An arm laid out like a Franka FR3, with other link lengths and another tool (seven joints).
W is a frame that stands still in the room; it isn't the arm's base.
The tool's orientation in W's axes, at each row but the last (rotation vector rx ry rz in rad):
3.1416 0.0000 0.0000
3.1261 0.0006 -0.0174
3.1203 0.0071 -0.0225
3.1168 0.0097 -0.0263
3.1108 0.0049 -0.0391
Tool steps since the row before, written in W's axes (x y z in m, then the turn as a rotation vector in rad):
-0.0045 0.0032 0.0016 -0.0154 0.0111 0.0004
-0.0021 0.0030 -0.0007 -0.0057 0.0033 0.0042
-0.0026 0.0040 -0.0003 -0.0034 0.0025 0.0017
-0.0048 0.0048 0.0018 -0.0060 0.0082 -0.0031
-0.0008 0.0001 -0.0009 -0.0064 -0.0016 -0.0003
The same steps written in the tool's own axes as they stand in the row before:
-0.0045 -0.0032 -0.0016 -0.0154 -0.0111 -0.0004
-0.0021 -0.0030 0.0007 -0.0057 -0.0032 -0.0042
-0.0026 -0.0040 0.0003 -0.0034 -0.0025 -0.0017
-0.0048 -0.0048 -0.0018 -0.0059 -0.0083 0.0030
-0.0008 -0.0001 0.0009 -0.0064 0.0016 0.0005

